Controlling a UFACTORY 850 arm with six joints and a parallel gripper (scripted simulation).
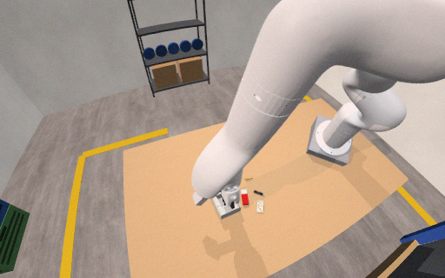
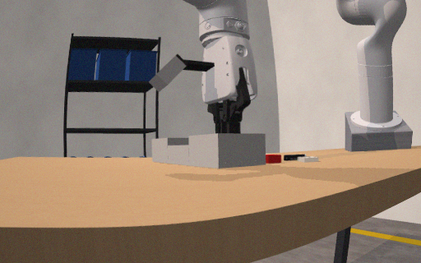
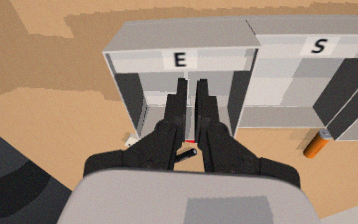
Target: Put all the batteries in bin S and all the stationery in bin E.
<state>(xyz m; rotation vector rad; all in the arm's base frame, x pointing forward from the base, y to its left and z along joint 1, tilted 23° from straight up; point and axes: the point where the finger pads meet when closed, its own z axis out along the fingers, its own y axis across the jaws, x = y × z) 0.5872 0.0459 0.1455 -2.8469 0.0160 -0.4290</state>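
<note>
Right now my hand is 14 cm past the black battery and 4 cm above it. Also, from my hand: bin 8 cm to the right, 2 cm below, 1 cm ahead; then eraser 8 cm behind, 4 cm below, 1 cm to the right; then white domino 12 cm behind, 6 cm to the left, 4 cm below.
</note>
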